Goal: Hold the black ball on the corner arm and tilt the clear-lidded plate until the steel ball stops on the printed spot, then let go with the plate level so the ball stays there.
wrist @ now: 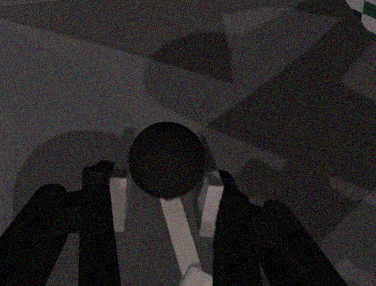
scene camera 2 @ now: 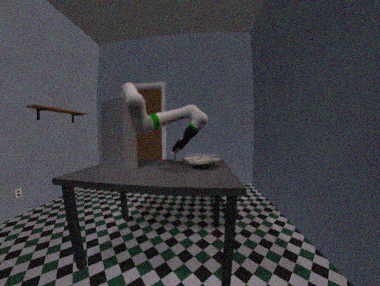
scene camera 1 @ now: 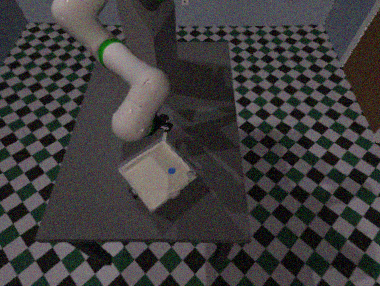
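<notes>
The pale square plate stands above the dark table; its exact tilt is hard to judge. A blue printed spot shows on its floor. The steel ball, small and grey, is near the plate's right corner in scene camera 1, apart from the spot and to its right. The pale corner arm runs from the plate's upper corner to the black ball. My gripper is shut on the black ball, one finger on each side. The clear lid is hard to make out.
The dark grey table carries the plate and shadows. A grey pedestal stands at the table's far end in scene camera 1. A dark support part shows beside the plate's left lower edge. A wall shelf is at the left.
</notes>
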